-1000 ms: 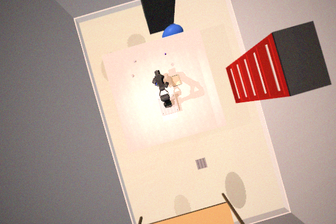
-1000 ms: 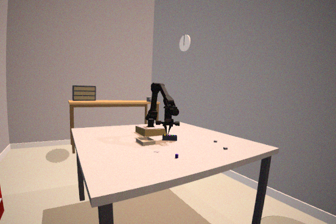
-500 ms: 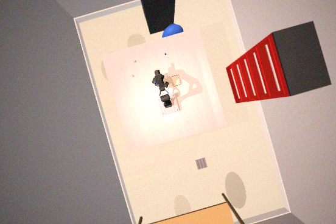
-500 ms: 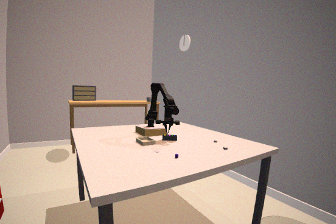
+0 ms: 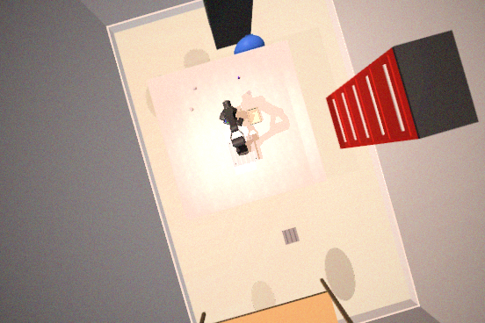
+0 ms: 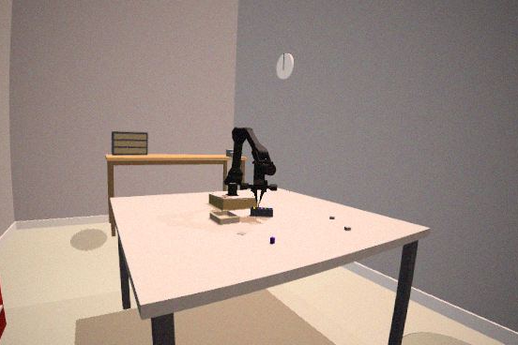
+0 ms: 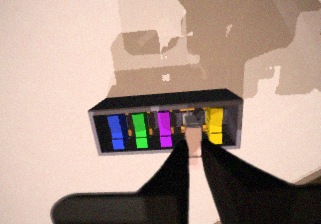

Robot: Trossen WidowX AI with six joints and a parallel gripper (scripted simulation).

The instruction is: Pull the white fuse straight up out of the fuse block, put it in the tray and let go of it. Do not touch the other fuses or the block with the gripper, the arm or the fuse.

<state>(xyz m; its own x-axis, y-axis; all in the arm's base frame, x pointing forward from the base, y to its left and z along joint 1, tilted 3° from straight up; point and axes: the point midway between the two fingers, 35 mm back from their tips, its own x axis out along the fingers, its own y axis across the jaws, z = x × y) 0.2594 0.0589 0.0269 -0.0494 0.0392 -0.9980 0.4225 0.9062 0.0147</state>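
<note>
The tan tray is 4 cm ahead of my gripper tip, 19 cm to the right of it and 6 cm below it. The rest, counted from my gripper tip: white fuse 1 cm below.
</note>
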